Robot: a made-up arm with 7 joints.
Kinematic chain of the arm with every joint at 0, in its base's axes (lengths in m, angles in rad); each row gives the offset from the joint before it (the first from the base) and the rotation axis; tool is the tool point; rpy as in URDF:
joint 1: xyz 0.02 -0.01 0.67 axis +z
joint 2: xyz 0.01 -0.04 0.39 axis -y
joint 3: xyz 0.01 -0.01 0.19 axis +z
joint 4: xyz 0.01 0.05 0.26 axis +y
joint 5: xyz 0 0.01 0.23 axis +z
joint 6: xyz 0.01 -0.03 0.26 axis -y
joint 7: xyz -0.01 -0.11 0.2 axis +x
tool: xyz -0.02 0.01 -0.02 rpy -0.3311 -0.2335 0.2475
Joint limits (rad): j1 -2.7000..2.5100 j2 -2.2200..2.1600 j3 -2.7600..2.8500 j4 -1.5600..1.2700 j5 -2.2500..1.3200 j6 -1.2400..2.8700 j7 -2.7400..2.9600
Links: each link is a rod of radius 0.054 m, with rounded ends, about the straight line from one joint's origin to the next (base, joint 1, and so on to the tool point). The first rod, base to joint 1, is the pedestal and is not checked.
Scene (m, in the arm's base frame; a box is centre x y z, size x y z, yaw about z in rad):
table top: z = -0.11
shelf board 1: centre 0.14 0.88 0.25 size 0.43 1 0.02 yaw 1.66
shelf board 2: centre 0.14 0.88 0.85 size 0.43 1 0.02 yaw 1.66
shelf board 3: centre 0.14 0.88 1.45 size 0.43 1 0.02 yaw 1.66
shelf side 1: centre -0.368 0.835 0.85 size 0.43 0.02 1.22 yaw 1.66
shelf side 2: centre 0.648 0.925 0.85 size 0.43 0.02 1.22 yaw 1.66
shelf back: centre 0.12 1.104 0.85 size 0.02 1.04 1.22 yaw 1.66
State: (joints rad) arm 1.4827 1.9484 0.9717 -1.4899 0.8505 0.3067 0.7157
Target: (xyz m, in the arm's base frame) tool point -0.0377 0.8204 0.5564
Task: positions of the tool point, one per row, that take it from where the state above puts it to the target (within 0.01 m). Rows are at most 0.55 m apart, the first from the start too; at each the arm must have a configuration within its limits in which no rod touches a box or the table.
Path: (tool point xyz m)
1: 0.3704 -0.8593 0.6528
2: -0.1174 -1.0081 0.6600
3: -0.5562 -0.8226 0.5621
4: -0.7165 -0.4928 0.4014
5: -0.6279 -0.2765 0.2774
6: -0.4793 0.0526 0.2202
7: -0.2580 0.3448 0.3223
8: -0.0089 0.4986 0.5564
9: -0.0125 0.6242 0.5332
10: -0.0244 0.7360 0.5360
11: -0.0377 0.8204 0.5564

